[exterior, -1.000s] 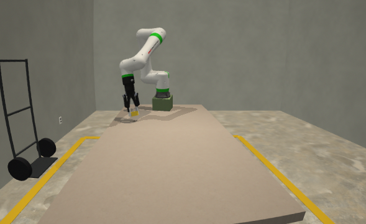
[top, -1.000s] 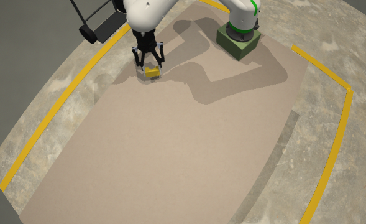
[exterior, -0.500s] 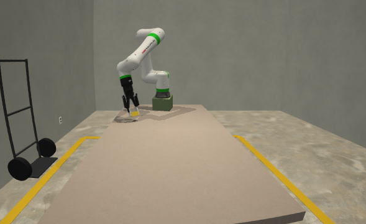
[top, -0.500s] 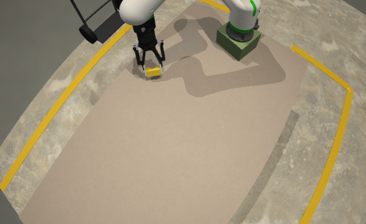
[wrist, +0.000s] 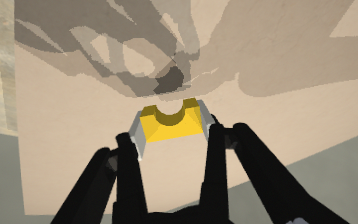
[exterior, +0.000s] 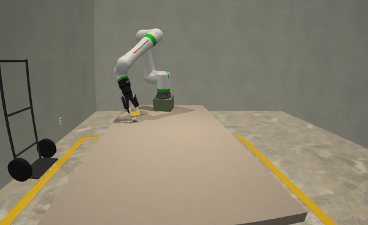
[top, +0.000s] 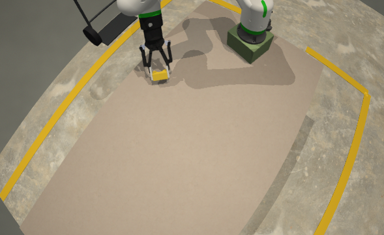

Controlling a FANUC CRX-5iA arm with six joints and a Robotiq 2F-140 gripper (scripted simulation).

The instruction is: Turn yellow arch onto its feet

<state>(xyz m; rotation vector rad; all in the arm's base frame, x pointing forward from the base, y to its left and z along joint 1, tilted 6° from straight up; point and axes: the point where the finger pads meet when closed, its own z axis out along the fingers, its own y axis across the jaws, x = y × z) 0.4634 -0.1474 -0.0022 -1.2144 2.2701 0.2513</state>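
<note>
Right now the yellow arch is 10 mm to the left of my hand and 10 mm below it.
</note>
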